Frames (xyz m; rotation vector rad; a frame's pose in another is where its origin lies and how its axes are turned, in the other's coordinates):
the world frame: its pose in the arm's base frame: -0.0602 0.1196 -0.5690 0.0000 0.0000 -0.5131
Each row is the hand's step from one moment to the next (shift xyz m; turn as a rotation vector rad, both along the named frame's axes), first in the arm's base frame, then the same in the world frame.
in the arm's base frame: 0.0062 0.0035 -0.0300 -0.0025 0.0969 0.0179
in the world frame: 0.0037 0.0061 -0.0300 -0.0497 0.0832 0.0179
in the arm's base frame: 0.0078 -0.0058 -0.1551 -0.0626 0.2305 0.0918
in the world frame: 0.0096 -0.0012 -0.1551 -0.1677 0.1701 0.0918
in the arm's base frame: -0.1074 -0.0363 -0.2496 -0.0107 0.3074 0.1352
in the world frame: -0.0758 -0.0843 -0.2496 -0.1602 0.2626 0.1352
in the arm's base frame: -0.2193 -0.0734 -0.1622 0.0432 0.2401 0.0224
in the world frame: -0.1550 -0.1716 -0.1622 -0.0802 0.2304 0.0224
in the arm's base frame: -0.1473 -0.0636 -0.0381 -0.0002 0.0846 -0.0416
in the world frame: -0.0971 -0.1277 -0.0381 -0.0417 0.0736 -0.0416
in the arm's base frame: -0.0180 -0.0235 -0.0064 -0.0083 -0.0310 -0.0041
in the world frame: -0.0041 -0.0293 -0.0064 0.0080 -0.0311 -0.0041
